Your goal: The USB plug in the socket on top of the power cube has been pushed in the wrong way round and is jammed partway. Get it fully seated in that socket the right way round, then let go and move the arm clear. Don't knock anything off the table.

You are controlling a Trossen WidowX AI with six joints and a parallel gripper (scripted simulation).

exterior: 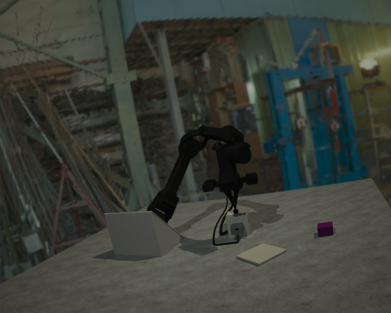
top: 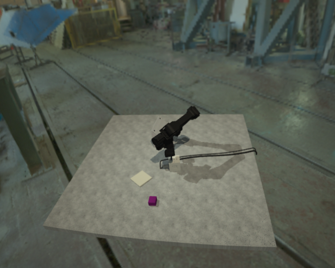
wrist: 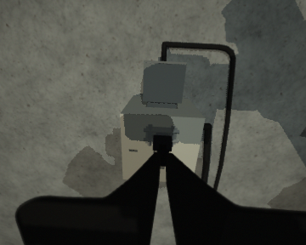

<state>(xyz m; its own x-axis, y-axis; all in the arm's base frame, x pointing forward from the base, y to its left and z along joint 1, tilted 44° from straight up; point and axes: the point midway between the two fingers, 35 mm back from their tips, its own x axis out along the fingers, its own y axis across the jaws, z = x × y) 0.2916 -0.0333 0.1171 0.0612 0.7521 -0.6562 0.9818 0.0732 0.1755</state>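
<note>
Right now the black USB plug is 2 cm below my gripper tip. From my gripper tip the other things lie so: cream flat tile (20 cm to the right, 12 cm ahead, 10 cm below); small purple block (31 cm ahead, 9 cm below, 8 cm to the right).
</note>
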